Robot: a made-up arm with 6 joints.
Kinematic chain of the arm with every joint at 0, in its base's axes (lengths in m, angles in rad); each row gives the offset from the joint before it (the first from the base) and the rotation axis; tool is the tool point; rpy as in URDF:
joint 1: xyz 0 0 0.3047 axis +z
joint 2: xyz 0 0 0 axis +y
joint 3: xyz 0.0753 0 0.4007 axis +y
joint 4: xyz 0.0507 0 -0.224 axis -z
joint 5: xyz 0 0 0 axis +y
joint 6: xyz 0.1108 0 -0.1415 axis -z
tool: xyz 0 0 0 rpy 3.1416 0 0
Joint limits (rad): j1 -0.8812..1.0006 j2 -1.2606..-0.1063 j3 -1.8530..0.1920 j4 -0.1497..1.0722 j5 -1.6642..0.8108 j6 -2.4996..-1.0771
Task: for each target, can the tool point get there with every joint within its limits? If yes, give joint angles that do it. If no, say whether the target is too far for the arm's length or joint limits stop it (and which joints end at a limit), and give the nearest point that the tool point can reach.
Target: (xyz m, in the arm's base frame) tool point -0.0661 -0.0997 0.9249
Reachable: yes | joints -0.1716 -0.5623 -1.3827 0.6762 -1.1371 -2.2136
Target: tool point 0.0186 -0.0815 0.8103
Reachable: yes | joints -0.7237 -0.9339 -0.9294 0.7965 0.2748 -1.7747
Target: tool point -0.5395 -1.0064 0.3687
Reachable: no: too far | nearest point -0.2880 -0.4852 0.6463 | short by 0.642 m
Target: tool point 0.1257 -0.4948 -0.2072
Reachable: no: joint limits stop it (at a limit: joint 1, joint 2) | nearest point 0.0920 -0.1872 0.3462 | short by 0.634 m
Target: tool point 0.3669 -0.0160 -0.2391
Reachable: no: joint limits stop it (at a limit: joint 2) | nearest point 0.1683 -0.0073 0.3250 | short by 0.598 m
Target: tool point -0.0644 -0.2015 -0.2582
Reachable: no: joint limits stop it (at a limit: joint 1, joint 2, joint 3) | nearest point 0.0159 -0.0850 0.3092 | short by 0.585 m
